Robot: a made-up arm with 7 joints. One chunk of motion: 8 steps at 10 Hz.
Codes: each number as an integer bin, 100 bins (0 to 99) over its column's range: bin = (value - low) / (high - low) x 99, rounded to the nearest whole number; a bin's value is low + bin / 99 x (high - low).
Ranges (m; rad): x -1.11..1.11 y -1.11..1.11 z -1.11..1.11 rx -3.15..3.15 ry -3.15..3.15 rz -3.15..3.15
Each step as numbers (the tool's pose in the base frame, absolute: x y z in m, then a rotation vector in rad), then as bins.
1 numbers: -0.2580 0.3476 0.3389 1.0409 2.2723 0.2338
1 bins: 38 65 65 66 85 53
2 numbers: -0.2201 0.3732 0.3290 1.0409 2.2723 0.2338
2 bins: 40 66 64 66 85 53
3 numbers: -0.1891 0.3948 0.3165 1.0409 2.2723 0.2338
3 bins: 41 67 64 66 85 53
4 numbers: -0.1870 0.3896 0.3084 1.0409 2.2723 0.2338
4 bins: 41 67 63 66 85 53
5 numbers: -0.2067 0.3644 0.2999 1.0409 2.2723 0.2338
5 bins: 40 66 63 66 85 53
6 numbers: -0.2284 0.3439 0.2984 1.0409 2.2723 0.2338
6 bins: 39 65 63 66 85 53
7 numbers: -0.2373 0.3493 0.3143 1.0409 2.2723 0.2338
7 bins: 39 65 64 66 85 53
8 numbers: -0.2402 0.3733 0.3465 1.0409 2.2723 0.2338
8 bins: 39 66 65 66 85 53
